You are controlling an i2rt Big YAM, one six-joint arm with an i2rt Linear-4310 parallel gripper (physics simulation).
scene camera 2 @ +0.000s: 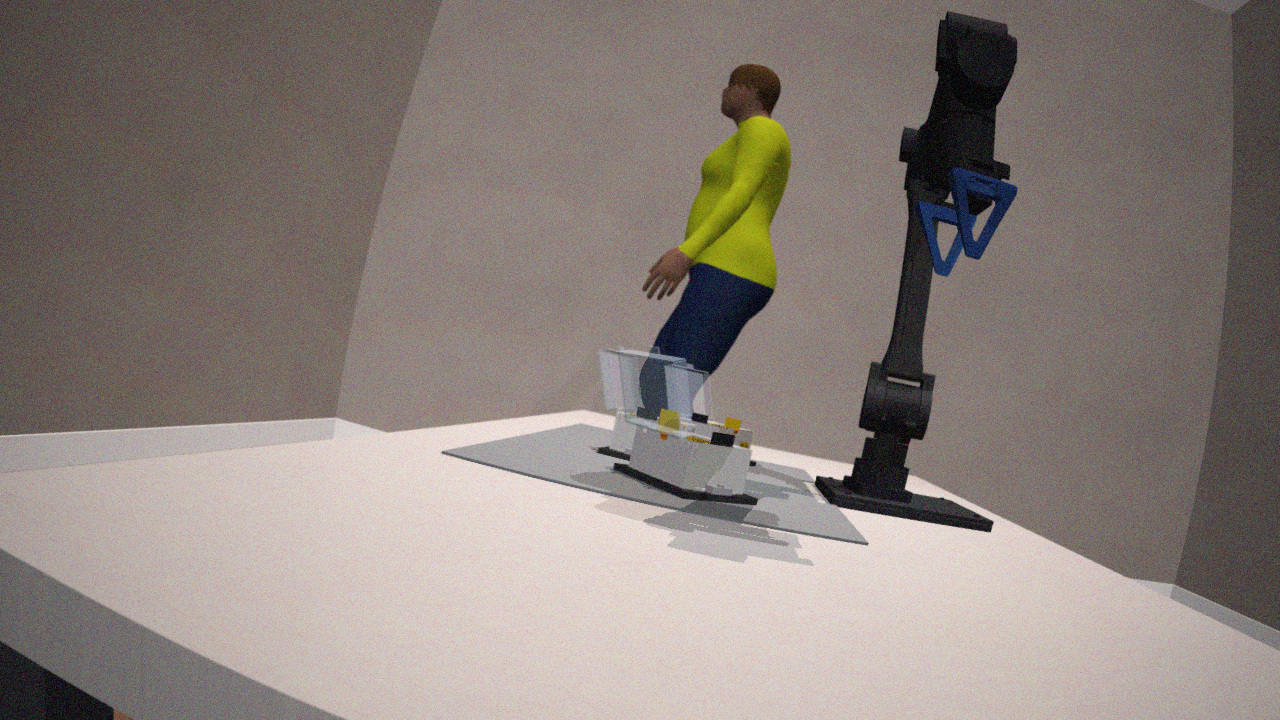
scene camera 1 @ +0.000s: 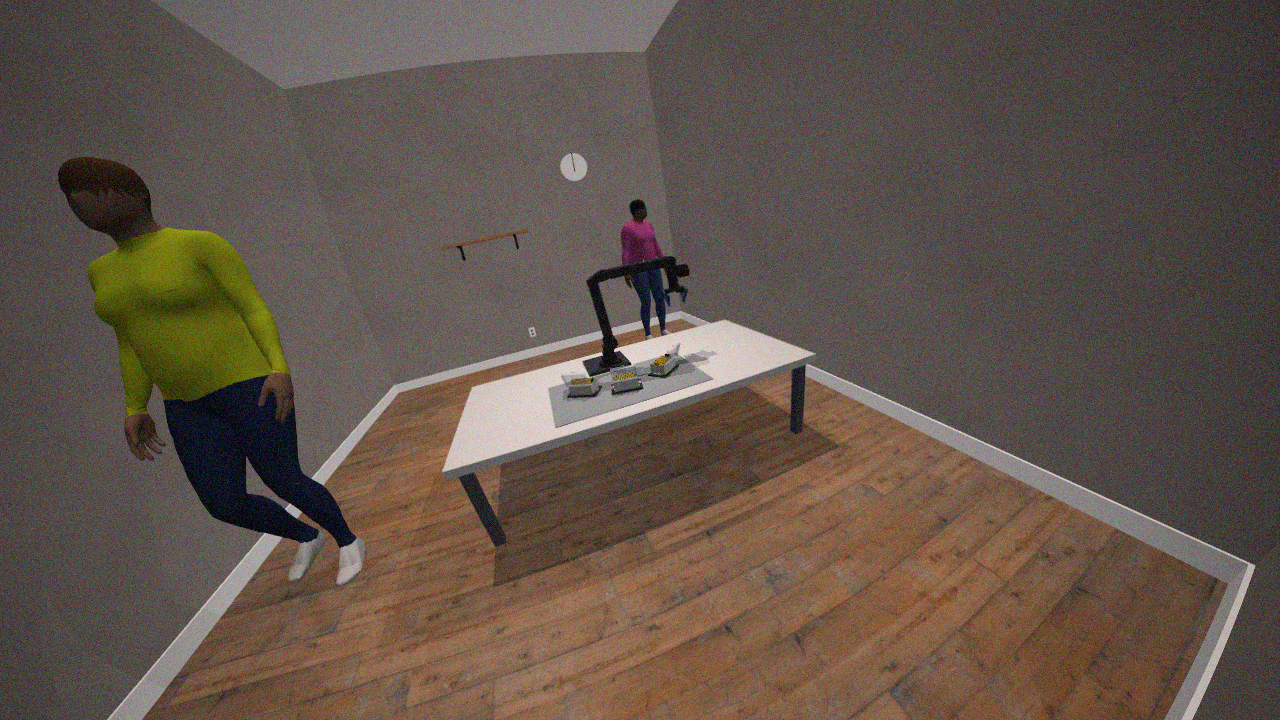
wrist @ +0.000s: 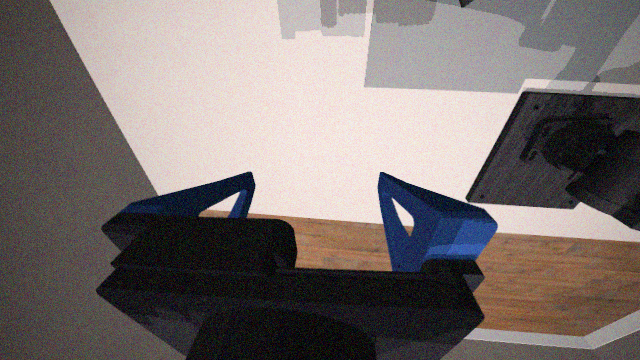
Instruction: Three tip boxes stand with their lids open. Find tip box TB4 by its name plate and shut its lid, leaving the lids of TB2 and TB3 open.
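Places are measured from the arm's base along level axes (x ahead, y left, z up), in millimetres.
Pixels of known places: gripper, fingertip midpoint: (scene camera 2: 956,266) (scene camera 1: 676,304) (wrist: 314,179); arm's base, origin of the base link: (scene camera 2: 875,493) (scene camera 1: 610,363) (wrist: 560,139).
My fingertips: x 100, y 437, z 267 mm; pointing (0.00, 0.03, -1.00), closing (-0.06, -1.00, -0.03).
For each thing: its top centre in the pictures, then the offset to it from my fingertips. "pt": a spot on its surface instead. Level surfaces: height alone.
- grey mat, its level: dz -281 mm
- left box, middle of its top: (scene camera 2: 722,422) (scene camera 1: 582,379) dz -215, dx +129, dy -664 mm
- middle box, surface spot: (scene camera 1: 624,381) pt dz -218, dx +301, dy -503 mm
- right box, surface spot: (scene camera 1: 664,364) pt dz -212, dx +276, dy -269 mm
- nearest box, middle of its top: (scene camera 2: 702,434) (scene camera 1: 660,359) dz -215, dx +192, dy -248 mm
- white table, its level: dz -284 mm
Three tip boxes with raised lids stand in a row on a grey mat (scene camera 1: 572,411) (scene camera 2: 537,456) (wrist: 420,65): a left box (scene camera 1: 582,389), a middle box (scene camera 1: 625,383) and a right box (scene camera 1: 662,365). In the second scene view the nearest box (scene camera 2: 684,465) hides much of the others, and clear lids (scene camera 2: 637,380) stand up behind its yellow and black contents. The name plates are too small to read, so I cannot tell which box is TB4. My gripper (scene camera 1: 676,299) (scene camera 2: 959,265) (wrist: 314,179) is open and empty, high above the table and to the right of the boxes in the first scene view.
The black arm base (scene camera 1: 606,363) (scene camera 2: 904,504) (wrist: 500,150) stands on the white table (scene camera 1: 501,429) (scene camera 2: 447,573) (wrist: 225,100), behind the mat. A person in yellow (scene camera 1: 192,304) (scene camera 2: 738,197) stands beyond the table end. A person in pink (scene camera 1: 638,241) stands behind the arm.
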